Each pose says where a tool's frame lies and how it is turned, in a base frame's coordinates. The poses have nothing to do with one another.
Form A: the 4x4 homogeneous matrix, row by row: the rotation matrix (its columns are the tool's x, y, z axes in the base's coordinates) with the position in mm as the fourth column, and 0 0 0 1 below. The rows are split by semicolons.
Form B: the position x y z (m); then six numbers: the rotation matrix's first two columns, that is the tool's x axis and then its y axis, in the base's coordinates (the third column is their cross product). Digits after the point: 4 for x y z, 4 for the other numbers.
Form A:
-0.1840, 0.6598, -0.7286, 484.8; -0.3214, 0.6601, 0.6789, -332.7; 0.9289, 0.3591, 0.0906, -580.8; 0, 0, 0, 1
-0.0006, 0.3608, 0.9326, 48.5; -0.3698, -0.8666, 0.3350, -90.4; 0.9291, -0.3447, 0.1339, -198.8; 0, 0, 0, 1
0.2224, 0.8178, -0.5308, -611.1; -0.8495, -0.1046, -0.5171, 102.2; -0.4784, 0.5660, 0.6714, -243.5; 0, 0, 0, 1
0.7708, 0.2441, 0.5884, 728.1; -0.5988, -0.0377, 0.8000, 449.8; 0.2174, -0.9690, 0.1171, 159.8; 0, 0, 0, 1
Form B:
0.4848, -0.3327, -0.5808, -0.1840, -0.3214, 0.9289, 0.6598, 0.6601, 0.3591
0.0485, -0.0904, -0.1988, -0.0006, -0.3698, 0.9291, 0.3608, -0.8666, -0.3447
-0.6111, 0.1022, -0.2435, 0.2224, -0.8495, -0.4784, 0.8178, -0.1046, 0.5660
0.7281, 0.4498, 0.1598, 0.7708, -0.5988, 0.2174, 0.2441, -0.0377, -0.9690

